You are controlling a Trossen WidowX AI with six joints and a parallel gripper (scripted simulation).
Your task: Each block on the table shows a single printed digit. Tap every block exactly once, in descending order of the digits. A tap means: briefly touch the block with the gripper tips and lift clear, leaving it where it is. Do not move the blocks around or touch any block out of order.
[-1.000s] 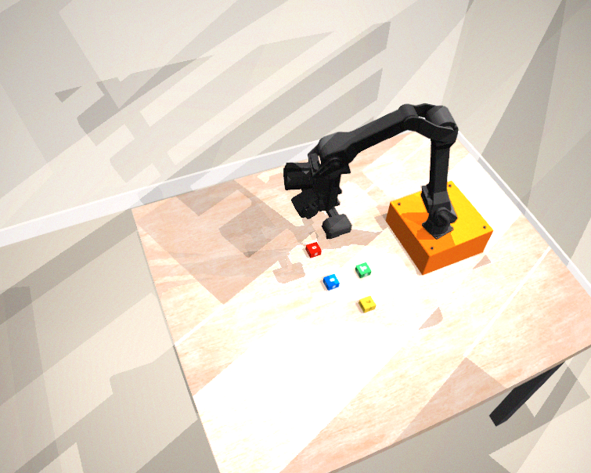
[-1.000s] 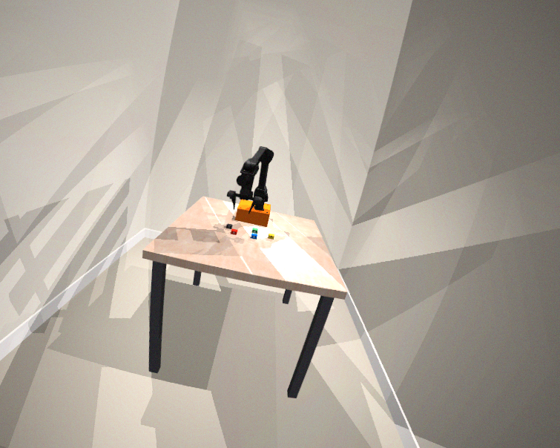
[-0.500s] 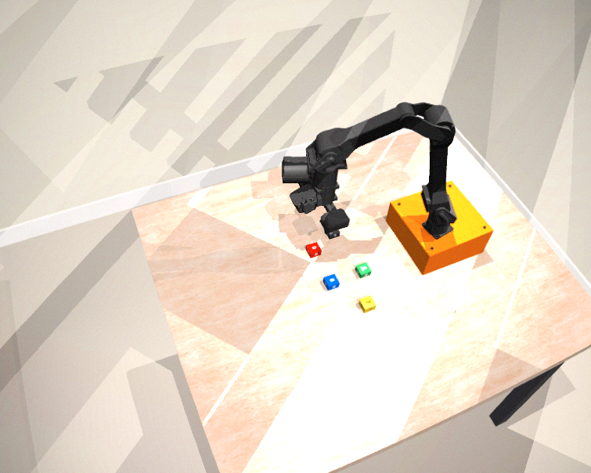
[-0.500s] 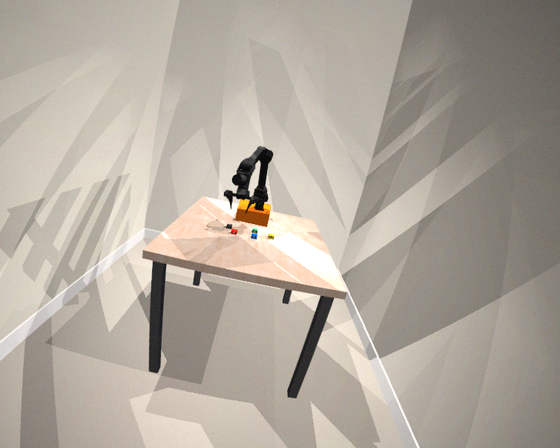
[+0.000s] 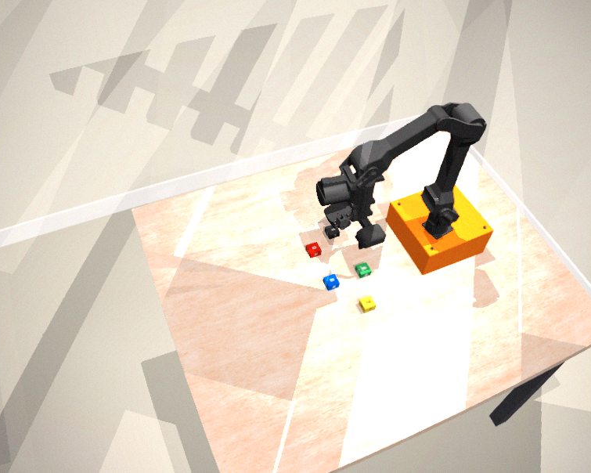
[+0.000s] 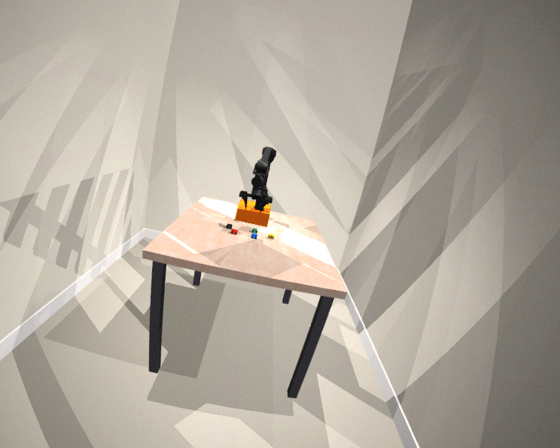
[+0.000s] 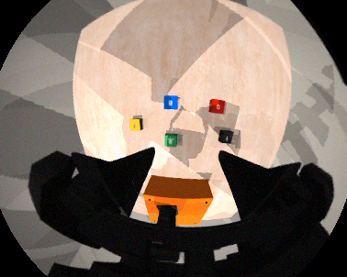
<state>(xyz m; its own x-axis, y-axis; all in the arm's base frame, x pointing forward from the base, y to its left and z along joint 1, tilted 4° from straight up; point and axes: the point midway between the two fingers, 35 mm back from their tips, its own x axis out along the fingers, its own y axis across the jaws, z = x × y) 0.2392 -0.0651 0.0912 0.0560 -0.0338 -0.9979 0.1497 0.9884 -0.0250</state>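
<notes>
Right now my gripper tip is 12 cm above the green block, 4 cm to the right of it and 3 cm past it. The rest, counted from my gripper tip: blue block (12 cm below, 7 cm ahead, 2 cm to the left); then dark grey block (12 cm to the right, 12 cm below, 3 cm behind); then red block (12 cm below, 9 cm to the right, 5 cm ahead).
</notes>
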